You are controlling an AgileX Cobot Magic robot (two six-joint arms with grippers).
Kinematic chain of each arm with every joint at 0, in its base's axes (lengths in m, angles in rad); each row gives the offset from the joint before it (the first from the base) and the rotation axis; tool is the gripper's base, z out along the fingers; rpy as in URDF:
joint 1: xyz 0 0 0.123 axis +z
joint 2: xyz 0 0 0 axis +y
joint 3: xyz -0.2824 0 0.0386 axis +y
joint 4: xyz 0.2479 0 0.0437 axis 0.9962 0 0.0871
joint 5: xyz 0 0 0 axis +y
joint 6: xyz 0.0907 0 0.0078 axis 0.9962 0 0.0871
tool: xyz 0 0 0 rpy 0 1.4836 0
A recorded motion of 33 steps. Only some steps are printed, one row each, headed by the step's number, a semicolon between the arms.
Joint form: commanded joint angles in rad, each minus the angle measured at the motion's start. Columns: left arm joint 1, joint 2, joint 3, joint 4, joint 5, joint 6; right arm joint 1, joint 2, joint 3, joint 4, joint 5, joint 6.
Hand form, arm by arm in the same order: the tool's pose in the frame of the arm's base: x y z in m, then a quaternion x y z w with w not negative. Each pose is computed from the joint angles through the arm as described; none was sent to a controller.
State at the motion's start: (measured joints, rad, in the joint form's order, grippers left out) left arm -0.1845 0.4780 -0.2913 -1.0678 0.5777 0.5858; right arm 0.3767 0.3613 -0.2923 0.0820 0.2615 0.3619
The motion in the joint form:
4: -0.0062 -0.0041 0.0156 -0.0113 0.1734 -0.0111; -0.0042 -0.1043 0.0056 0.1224 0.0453 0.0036
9: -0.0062 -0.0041 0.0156 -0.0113 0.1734 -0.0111; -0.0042 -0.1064 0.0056 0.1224 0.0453 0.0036
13: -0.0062 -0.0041 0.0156 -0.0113 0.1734 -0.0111; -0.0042 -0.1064 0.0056 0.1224 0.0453 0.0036
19: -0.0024 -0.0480 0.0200 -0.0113 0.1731 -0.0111; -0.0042 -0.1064 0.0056 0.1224 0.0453 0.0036
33: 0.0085 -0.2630 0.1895 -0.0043 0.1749 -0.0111; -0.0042 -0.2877 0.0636 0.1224 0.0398 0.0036
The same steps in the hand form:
4: 0.0689 -0.0692 0.2437 0.08662 0.83252 -0.39388 0.37983; 0.0655 0.0316 0.2664 0.05267 0.76713 0.30844 0.56000
9: 0.0689 -0.0692 0.2437 0.08662 0.83252 -0.39388 0.37983; 0.0652 0.0315 0.2666 0.05258 0.76646 0.30879 0.56073
13: 0.0689 -0.0692 0.2437 0.08662 0.83252 -0.39388 0.37983; 0.0652 0.0315 0.2666 0.05258 0.76646 0.30879 0.56073
19: 0.0638 -0.0679 0.2457 0.09117 0.82368 -0.39443 0.39708; 0.0652 0.0315 0.2666 0.05258 0.76646 0.30879 0.56073
33: 0.0388 -0.0625 0.2049 0.09611 0.81465 -0.39100 0.41740; 0.0447 0.0234 0.2588 0.04759 0.72403 0.32900 0.60438

